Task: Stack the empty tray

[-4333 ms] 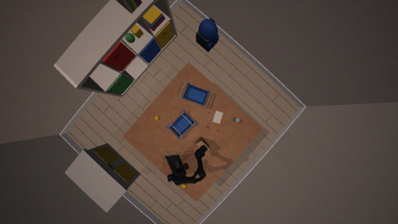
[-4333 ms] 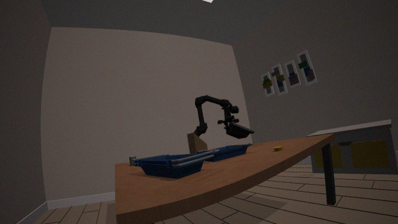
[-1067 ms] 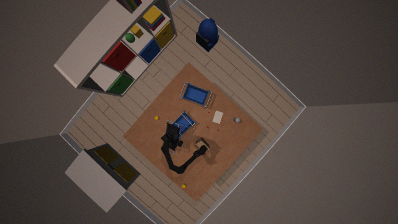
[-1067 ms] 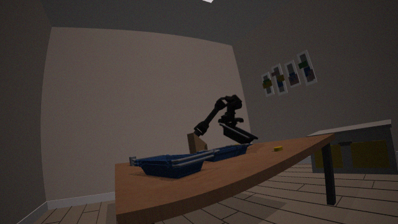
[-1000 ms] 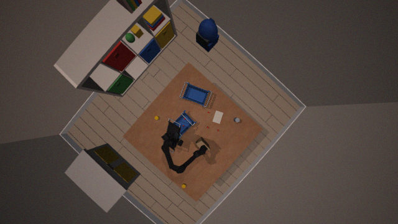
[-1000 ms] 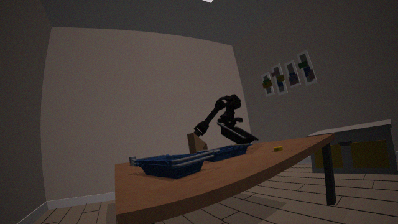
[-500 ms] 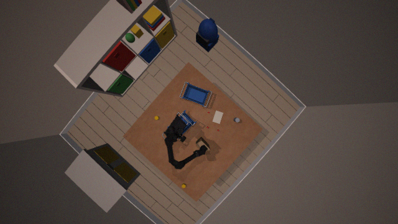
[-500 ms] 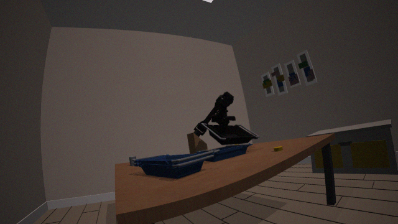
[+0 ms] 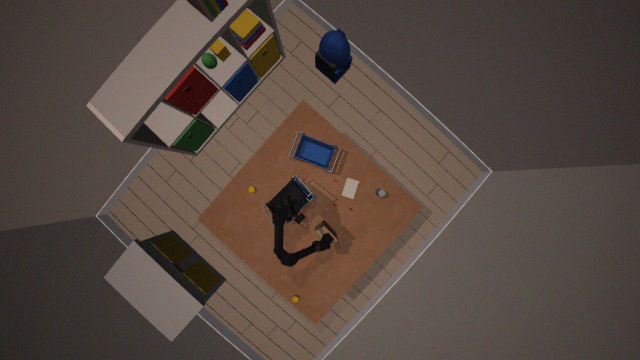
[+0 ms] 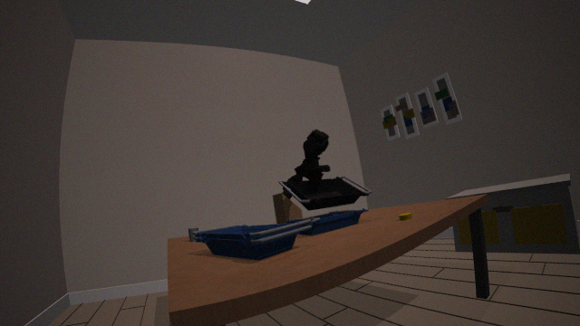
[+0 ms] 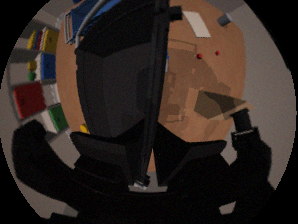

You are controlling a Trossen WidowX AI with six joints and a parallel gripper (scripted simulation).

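Right now my gripper tip is 80 mm short of the tray, 10 mm to the right of it and 10 mm above it. The rest, counted from my gripper tip: white sheet (400 mm to the right, 180 mm behind, 170 mm below); then grey cylinder (550 mm to the right, 360 mm behind, 140 mm below).
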